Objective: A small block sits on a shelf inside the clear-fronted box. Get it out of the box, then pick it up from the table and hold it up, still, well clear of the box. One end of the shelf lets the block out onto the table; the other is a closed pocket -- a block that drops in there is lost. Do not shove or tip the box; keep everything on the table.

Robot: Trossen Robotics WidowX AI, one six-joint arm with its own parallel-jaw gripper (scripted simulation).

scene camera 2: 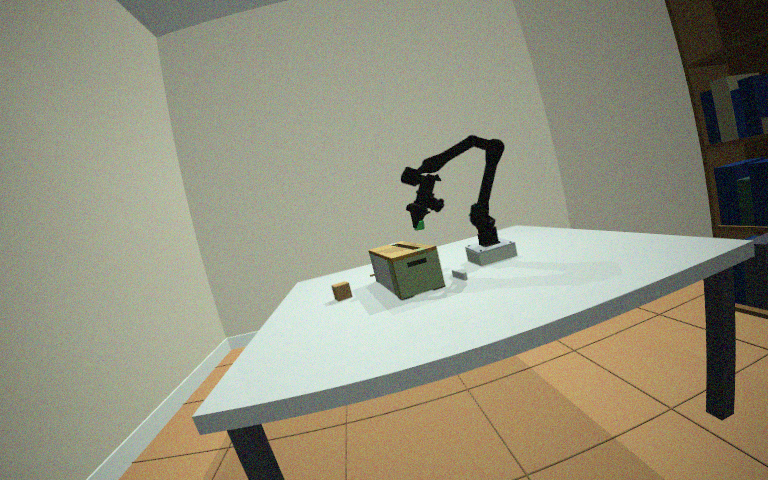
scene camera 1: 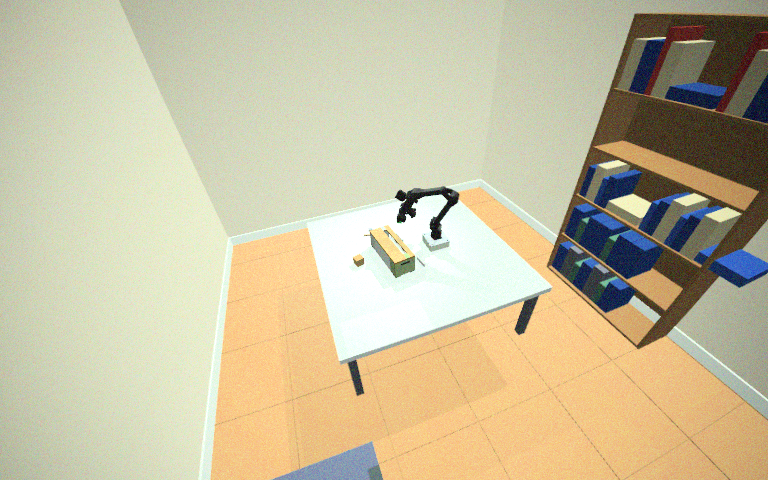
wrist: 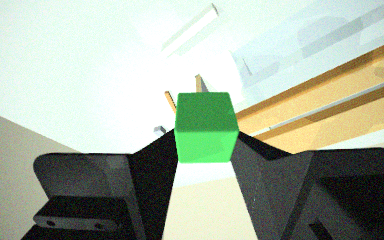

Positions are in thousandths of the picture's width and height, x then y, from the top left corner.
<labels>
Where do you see a box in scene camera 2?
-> At 529,561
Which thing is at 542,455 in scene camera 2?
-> My gripper.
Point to a box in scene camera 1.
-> At 521,543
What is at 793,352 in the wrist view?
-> A box.
</labels>
